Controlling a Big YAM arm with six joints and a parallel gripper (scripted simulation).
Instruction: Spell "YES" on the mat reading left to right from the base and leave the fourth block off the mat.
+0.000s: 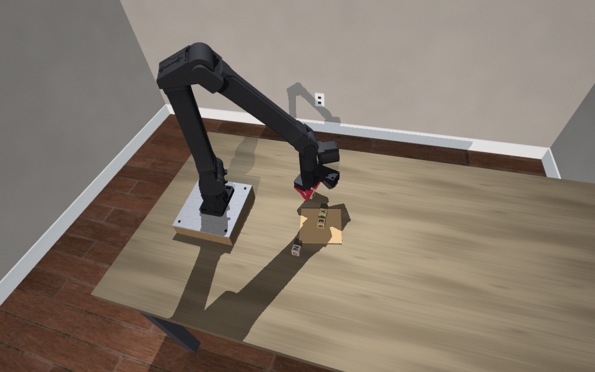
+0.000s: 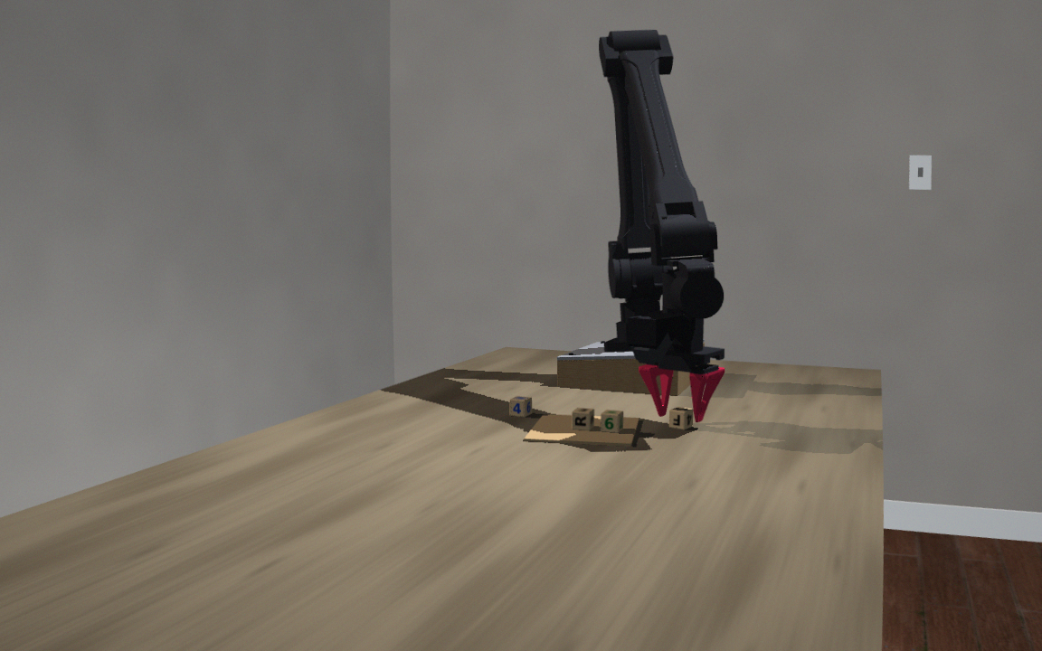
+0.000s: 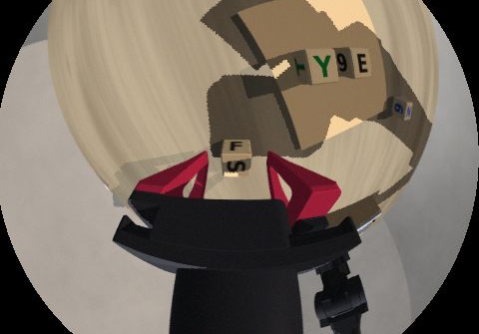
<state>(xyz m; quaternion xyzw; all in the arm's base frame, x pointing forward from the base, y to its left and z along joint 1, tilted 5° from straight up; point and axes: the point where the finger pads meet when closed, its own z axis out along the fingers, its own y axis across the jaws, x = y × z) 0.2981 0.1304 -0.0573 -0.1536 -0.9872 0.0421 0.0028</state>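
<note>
My gripper is now 60 mm short of the tan mat, 120 mm to the left of it and 20 mm above it.
</note>
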